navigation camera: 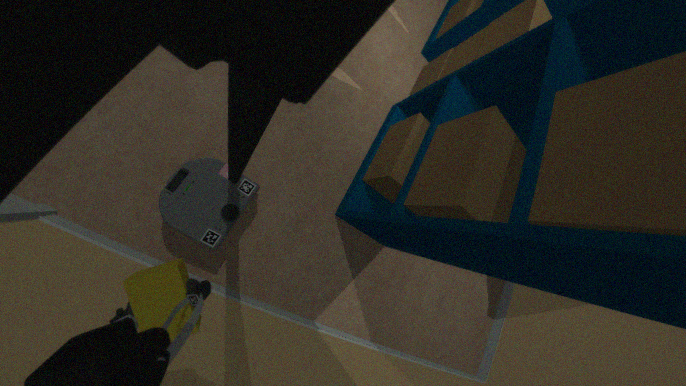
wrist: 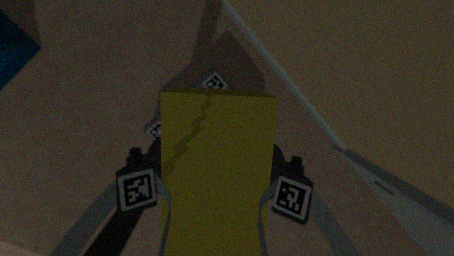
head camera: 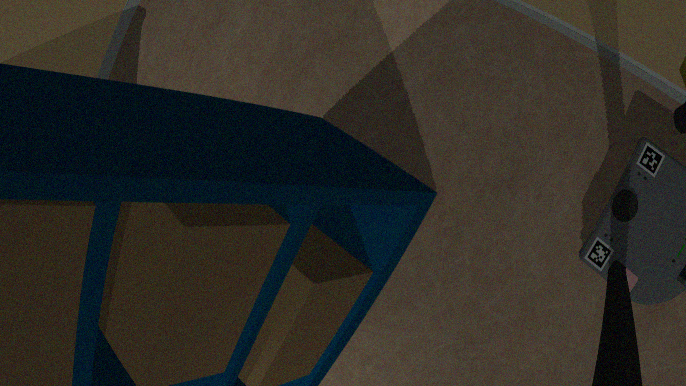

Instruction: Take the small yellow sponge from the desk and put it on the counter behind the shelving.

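Note:
The yellow sponge is a thick block held between the fingers of my gripper, which is shut on it. In the wrist view the sponge sticks out past both fingertips, with a jagged shadow across its face. A yellow-green sliver of it shows at the right edge of the head view. The gripper is up in the air beside my base, near the tan wall. The blue shelving is apart from the gripper. The desk and the counter cannot be made out in these views.
Brown boxes stand in the shelving's compartments. My grey base is on the brown floor, a short way from the shelving's corner. A pale strip runs along the foot of the tan wall.

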